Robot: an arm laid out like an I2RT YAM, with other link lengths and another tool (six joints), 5 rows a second.
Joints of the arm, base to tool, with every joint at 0 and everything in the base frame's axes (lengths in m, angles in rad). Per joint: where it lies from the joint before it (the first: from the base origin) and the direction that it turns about. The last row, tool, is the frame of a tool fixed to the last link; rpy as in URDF.
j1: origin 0.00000 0.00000 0.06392 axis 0 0 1
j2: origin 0.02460 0.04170 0.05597 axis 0 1 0
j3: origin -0.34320 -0.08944 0.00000 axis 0 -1 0
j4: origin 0.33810 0.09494 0.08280 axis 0 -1 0
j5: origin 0.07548 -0.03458 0.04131 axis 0 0 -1
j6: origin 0.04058 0.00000 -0.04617 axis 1 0 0
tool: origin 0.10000 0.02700 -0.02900 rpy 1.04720 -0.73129 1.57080
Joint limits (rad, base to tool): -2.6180..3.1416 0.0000..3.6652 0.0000..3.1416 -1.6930..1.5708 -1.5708..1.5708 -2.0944..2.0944
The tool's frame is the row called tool.
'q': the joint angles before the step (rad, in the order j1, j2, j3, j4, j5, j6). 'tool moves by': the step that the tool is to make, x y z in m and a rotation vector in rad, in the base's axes. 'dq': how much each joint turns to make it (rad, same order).
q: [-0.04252, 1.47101, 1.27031, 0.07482, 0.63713, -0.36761]
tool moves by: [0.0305, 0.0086, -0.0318, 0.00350, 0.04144, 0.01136]
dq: [0.01909, 0.09485, 0.02207, 0.02883, 0.00733, 0.00405]
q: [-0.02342, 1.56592, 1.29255, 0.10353, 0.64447, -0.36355]
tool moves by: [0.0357, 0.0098, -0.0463, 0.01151, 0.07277, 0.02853]
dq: [0.01416, 0.12251, 0.03793, 0.00638, -0.01620, 0.00884]
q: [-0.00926, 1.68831, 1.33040, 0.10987, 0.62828, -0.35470]
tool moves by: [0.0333, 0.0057, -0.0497, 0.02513, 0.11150, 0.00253]
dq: [0.00763, 0.14099, 0.08866, -0.07734, -0.00270, 0.03073]
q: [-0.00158, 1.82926, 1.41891, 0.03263, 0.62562, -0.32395]
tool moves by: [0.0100, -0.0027, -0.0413, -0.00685, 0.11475, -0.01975]
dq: [-0.00035, 0.08566, 0.04367, -0.07408, 0.02055, 0.00223]
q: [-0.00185, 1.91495, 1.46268, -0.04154, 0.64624, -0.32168]
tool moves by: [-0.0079, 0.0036, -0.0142, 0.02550, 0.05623, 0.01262]
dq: [0.00020, 0.00005, -0.00935, -0.05843, -0.02352, 0.01948]
